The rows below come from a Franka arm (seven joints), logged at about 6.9 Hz.
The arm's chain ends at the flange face. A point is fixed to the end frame.
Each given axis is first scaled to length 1.
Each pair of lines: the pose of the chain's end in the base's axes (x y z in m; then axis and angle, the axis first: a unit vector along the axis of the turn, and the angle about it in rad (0 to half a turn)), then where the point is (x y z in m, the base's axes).
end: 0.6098 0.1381 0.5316 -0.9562 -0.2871 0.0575 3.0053
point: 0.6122 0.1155 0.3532
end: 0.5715 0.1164 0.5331 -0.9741 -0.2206 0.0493 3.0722
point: 0.5749 0.0811 0.3568
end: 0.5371 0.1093 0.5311 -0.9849 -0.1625 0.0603 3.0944
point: 0.5327 0.0682 0.3561
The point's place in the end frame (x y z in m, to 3 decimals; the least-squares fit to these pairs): 0.002 0.049 0.173
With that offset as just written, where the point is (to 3 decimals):
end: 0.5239 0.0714 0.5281 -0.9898 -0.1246 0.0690 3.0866
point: 0.513 0.031 0.353
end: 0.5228 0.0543 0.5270 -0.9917 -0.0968 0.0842 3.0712
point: 0.504 0.016 0.352
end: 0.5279 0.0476 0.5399 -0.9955 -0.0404 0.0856 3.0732
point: 0.504 0.010 0.366
